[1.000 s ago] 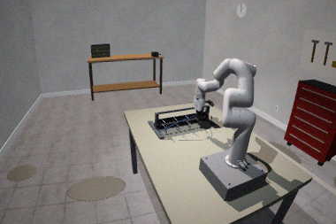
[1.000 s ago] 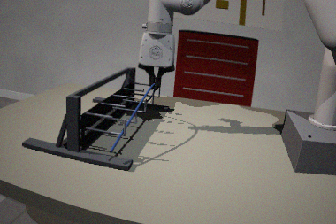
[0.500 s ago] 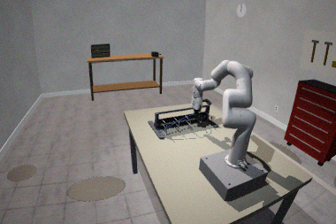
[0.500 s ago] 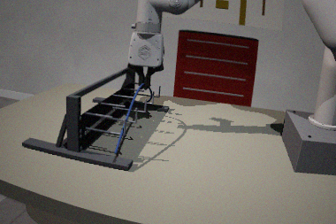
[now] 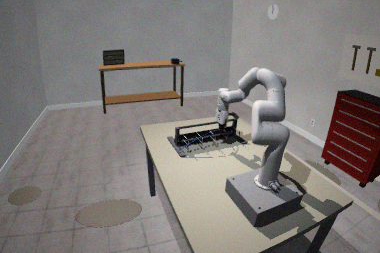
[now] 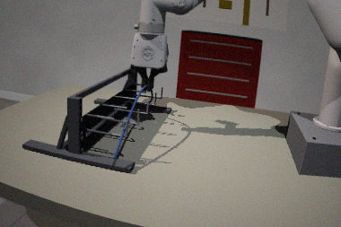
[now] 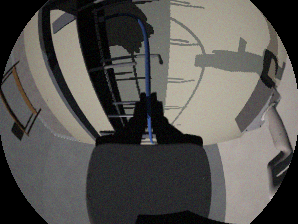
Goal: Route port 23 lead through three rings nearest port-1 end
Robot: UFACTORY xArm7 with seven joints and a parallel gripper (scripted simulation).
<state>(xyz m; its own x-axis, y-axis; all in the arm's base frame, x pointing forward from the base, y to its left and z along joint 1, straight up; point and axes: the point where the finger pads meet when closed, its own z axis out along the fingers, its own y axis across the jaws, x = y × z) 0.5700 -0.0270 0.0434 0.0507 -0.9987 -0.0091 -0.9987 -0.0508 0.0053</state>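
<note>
The rack is 100 mm ahead of my hand, 60 mm to the left of it and 60 mm below it.
</note>
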